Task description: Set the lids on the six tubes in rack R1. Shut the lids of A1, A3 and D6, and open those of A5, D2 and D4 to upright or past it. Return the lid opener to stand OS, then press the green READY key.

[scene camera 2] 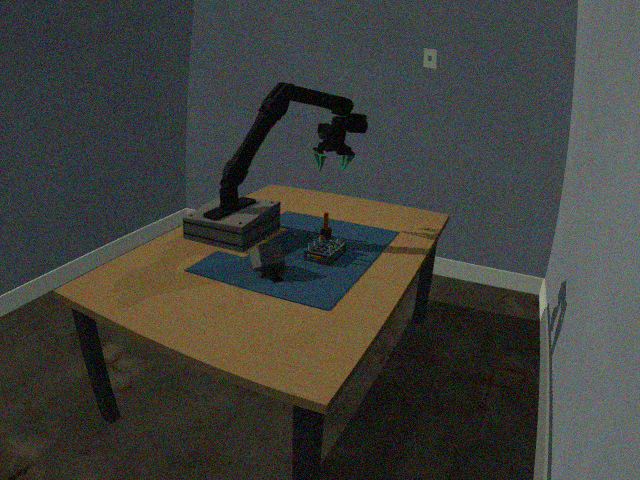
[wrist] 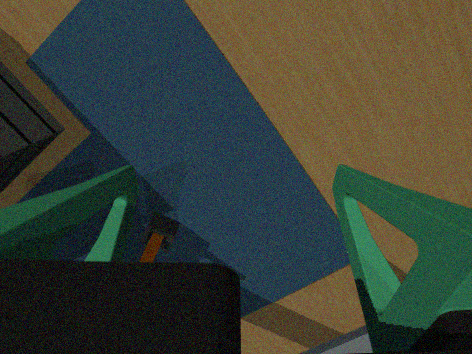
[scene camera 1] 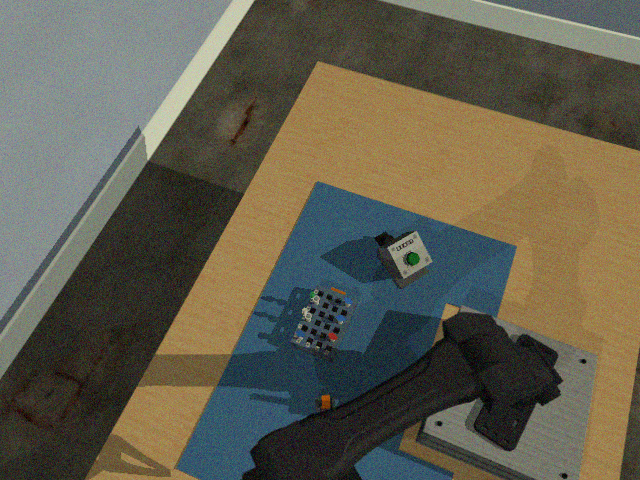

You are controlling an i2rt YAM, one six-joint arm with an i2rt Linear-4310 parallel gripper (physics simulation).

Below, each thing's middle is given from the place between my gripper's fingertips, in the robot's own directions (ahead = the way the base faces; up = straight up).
Labels:
My gripper is now 140 mm short of the grey box with green button [scene camera 1: 405, 257], 490 mm to the left of it and 150 mm above it.

